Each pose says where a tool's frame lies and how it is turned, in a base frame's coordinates. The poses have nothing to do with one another.
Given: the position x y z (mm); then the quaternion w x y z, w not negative.
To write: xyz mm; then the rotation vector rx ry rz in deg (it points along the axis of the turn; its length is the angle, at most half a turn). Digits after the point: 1 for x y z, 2 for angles.
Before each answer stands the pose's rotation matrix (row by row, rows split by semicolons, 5 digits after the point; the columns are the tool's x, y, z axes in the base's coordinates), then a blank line. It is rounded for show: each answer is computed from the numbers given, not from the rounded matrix.
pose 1, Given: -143.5 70.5 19.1 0.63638 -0.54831 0.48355 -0.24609
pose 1, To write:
0.41124 -0.21706 0.88531; -0.84348 0.27759 0.45987; -0.34557 -0.93586 -0.06892

-143.5 70.5 19.1 -71.76 63.29 -32.21
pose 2, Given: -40.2 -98.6 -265.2 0.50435 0.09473 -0.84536 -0.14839
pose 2, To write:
-0.47331 -0.01048 -0.88083; -0.30984 0.93801 0.15533; 0.82460 0.34644 -0.44722

-40.2 -98.6 -265.2 13.10 -116.92 -20.52
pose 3, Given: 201.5 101.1 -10.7 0.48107 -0.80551 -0.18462 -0.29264
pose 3, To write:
0.76055 0.57899 0.29382; 0.01587 -0.46897 0.88307; 0.64908 -0.66696 -0.36587

201.5 101.1 -10.7 -112.55 -25.79 -40.89
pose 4, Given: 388.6 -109.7 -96.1 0.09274 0.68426 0.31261 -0.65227
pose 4, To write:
-0.04637 0.54880 -0.83467; 0.30683 -0.78735 -0.53473; -0.95063 -0.28090 -0.13188

388.6 -109.7 -96.1 116.39 53.17 -110.95
